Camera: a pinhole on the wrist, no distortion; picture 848 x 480 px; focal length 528.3 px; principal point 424.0 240.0 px. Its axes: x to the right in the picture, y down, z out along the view. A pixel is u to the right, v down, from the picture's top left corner.
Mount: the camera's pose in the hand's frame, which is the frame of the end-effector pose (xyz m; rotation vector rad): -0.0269 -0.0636 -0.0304 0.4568 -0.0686 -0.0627
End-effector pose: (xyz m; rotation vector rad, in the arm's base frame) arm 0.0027 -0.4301 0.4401 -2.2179 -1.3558 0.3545
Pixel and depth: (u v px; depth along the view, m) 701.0 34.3 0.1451
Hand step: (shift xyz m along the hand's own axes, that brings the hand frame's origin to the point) 0.0347 -0.1836 0.0785
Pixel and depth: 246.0 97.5 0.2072
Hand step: -0.1156 -0.1992 0.1267
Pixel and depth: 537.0 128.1 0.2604
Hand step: 0.0052 -0.2314 0.1812
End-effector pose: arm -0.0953 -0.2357 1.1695 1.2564 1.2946 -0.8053
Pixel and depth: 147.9 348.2 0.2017
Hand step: -0.1462 -0.1070 0.1630
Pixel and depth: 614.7 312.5 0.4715
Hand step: 0.1077 -0.2252 0.4292
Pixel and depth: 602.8 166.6 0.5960
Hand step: 0.1224 -0.4143 0.4770
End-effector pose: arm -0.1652 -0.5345 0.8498 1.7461 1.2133 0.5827
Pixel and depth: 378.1 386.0 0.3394
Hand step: -0.0793 -0.1261 0.3134
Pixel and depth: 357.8 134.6 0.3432
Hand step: -0.1003 -0.2721 0.2443
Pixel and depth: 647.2 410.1 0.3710
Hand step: 0.1048 -0.1311 0.3628
